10 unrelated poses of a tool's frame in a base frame.
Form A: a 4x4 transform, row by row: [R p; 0 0 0 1], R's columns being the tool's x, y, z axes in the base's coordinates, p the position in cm. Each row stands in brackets.
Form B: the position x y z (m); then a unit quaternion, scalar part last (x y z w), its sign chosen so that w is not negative. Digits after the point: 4 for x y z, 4 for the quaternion.
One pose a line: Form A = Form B
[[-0.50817, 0.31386, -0.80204, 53.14], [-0.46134, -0.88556, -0.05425, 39.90], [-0.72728, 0.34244, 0.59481, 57.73], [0, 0, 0, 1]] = 0.5314, 0.3990, 0.5773, 0.4423, -0.0834, -0.8644, 0.2242
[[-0.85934, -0.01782, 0.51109, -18.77], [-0.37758, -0.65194, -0.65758, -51.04], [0.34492, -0.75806, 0.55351, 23.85], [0, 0, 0, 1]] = -0.1877, -0.5104, 0.2385, -0.2445, 0.4043, -0.8753, 0.1027
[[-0.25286, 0.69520, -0.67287, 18.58], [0.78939, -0.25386, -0.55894, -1.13], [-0.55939, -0.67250, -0.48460, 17.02], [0, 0, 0, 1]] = 0.1858, -0.0113, 0.1702, -0.6094, -0.6090, 0.5055, 0.0466
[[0.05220, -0.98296, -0.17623, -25.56], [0.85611, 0.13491, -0.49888, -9.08], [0.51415, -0.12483, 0.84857, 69.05], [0, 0, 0, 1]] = -0.2556, -0.0908, 0.6905, 0.1311, -0.2419, 0.6445, 0.7134
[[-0.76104, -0.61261, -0.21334, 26.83], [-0.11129, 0.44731, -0.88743, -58.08], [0.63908, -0.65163, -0.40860, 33.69], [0, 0, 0, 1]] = 0.2683, -0.5808, 0.3369, 0.2237, -0.8088, 0.4757, 0.2635
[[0.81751, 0.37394, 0.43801, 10.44], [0.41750, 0.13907, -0.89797, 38.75], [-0.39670, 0.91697, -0.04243, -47.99], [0, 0, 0, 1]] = 0.1044, 0.3875, -0.4799, 0.6559, 0.3017, 0.0157, 0.6918
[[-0.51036, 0.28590, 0.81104, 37.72], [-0.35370, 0.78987, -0.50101, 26.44], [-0.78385, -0.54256, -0.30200, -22.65], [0, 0, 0, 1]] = 0.3772, 0.2644, -0.2265, -0.0210, 0.8066, -0.3235, 0.4943
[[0.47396, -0.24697, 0.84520, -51.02], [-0.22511, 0.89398, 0.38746, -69.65], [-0.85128, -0.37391, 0.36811, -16.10], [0, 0, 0, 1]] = -0.5102, -0.6965, -0.1610, -0.2301, 0.5128, 0.0066, 0.8271
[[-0.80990, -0.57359, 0.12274, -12.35], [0.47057, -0.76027, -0.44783, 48.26], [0.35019, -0.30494, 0.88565, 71.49], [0, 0, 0, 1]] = -0.1235, 0.4826, 0.7149, 0.1272, -0.2025, 0.9295, 0.2808
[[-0.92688, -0.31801, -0.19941, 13.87], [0.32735, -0.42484, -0.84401, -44.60], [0.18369, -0.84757, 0.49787, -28.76], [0, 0, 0, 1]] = 0.1387, -0.4460, -0.2876, -0.0047, -0.5010, 0.8440, 0.1912
